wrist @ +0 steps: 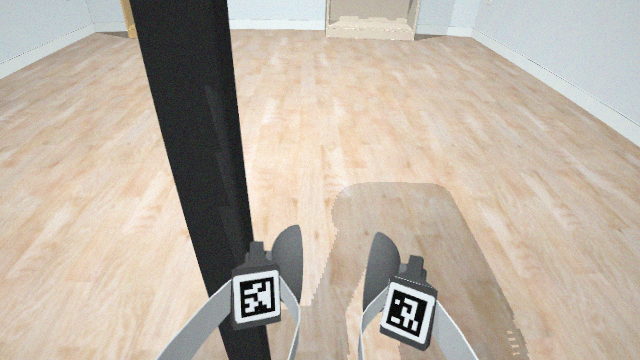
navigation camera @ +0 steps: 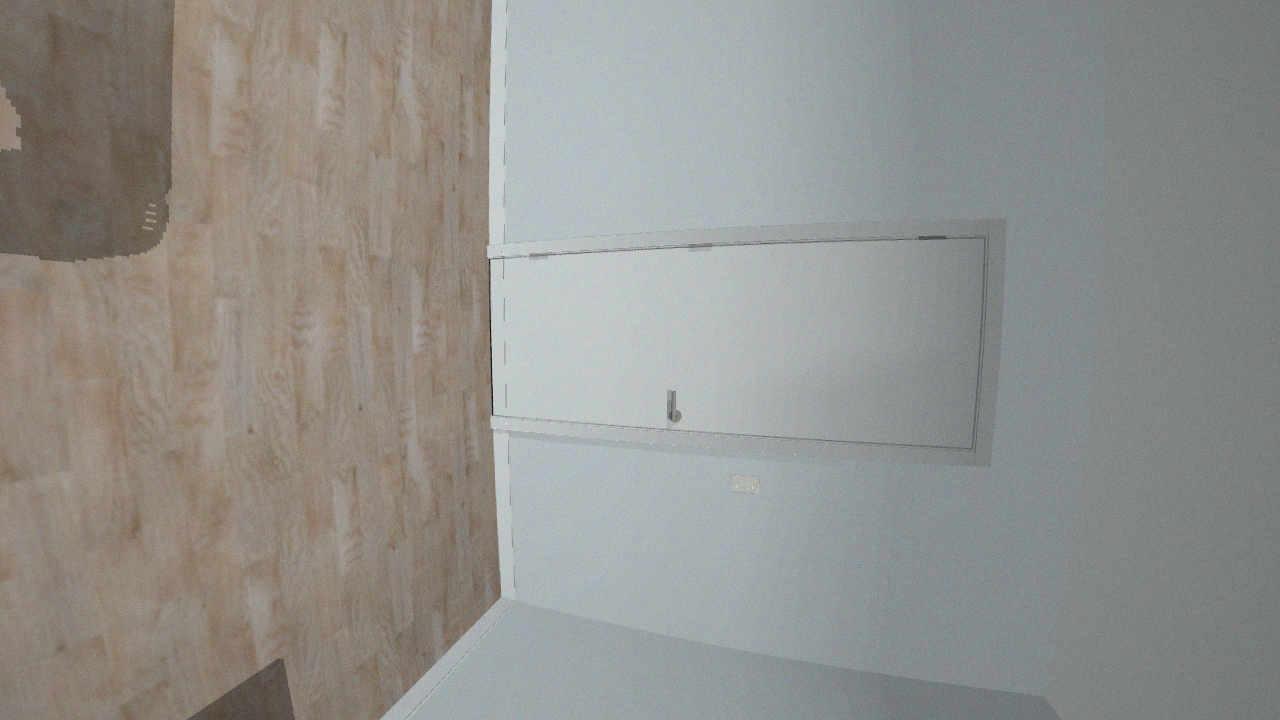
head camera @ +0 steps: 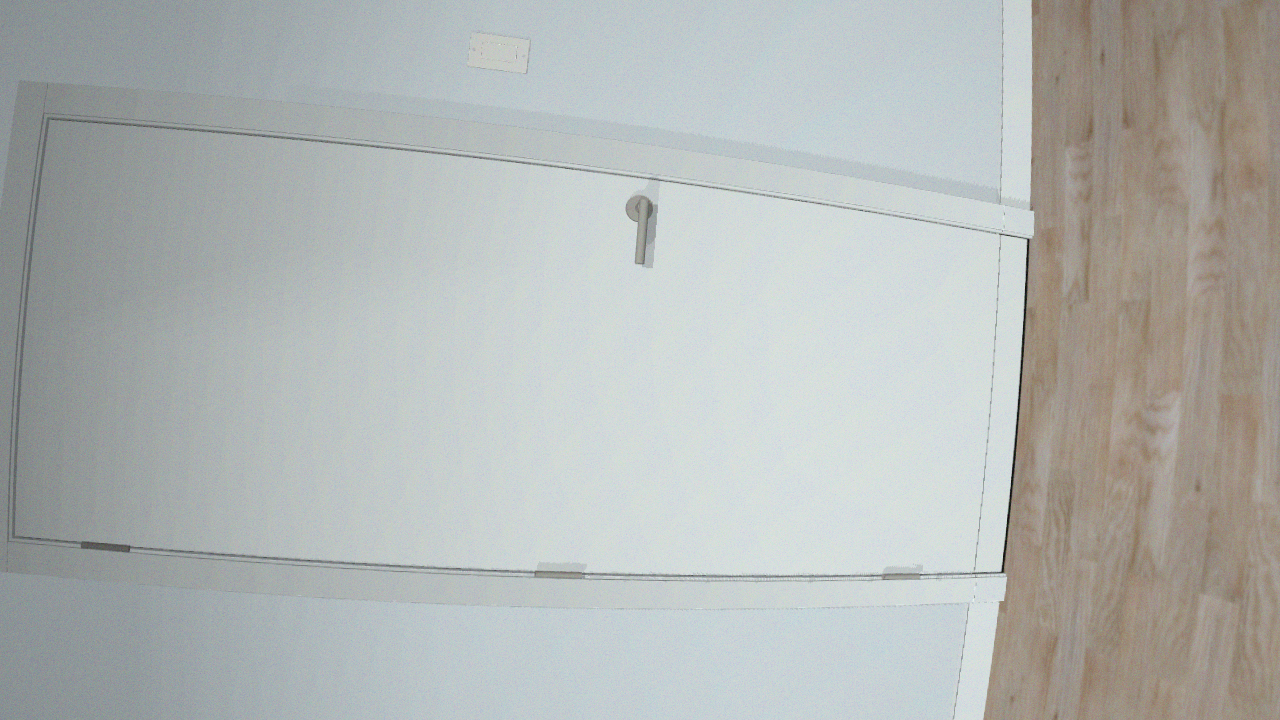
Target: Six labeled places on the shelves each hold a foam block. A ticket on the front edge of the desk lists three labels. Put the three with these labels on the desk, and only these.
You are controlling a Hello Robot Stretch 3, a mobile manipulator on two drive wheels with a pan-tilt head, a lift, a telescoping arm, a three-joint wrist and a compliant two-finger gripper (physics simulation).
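Frame: origin at the robot's base, x ahead, y left, z up, level; metres.
Where they show: gripper, fingertip midpoint: [wrist: 335,256].
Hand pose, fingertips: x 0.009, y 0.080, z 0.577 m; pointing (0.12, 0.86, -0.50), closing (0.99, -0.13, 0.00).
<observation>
After its pixels a point has its place.
My gripper [wrist: 335,256] @(x 0.009, y 0.080, z 0.577 m) is open in the wrist view, its two fingertips apart with wooden floor showing between them. No foam block, label, ticket or desk can be made out in these views. At the far end of the room in the wrist view stands the lower part of a pale wooden shelf unit [wrist: 370,36] @(x 0.574, y 3.071, z 0.022 m); its upper part is cut off by the top of the view.
A black upright post [wrist: 195,125] crosses the left of the wrist view. A wooden piece [wrist: 131,31] @(x -1.558, y 3.067, z 0.060 m) shows far left behind it. A closed white door [head camera: 447,358] @(x 1.664, y 0.005, z 1.260 m) [navigation camera: 760,331] @(x 1.664, y 0.050, z 1.263 m) with a lever handle [head camera: 640,232] @(x 1.616, y -0.256, z 0.929 m) [navigation camera: 673,405] @(x 1.615, y -0.255, z 0.925 m) stands in the wall. A dark shadow lies on the floor.
</observation>
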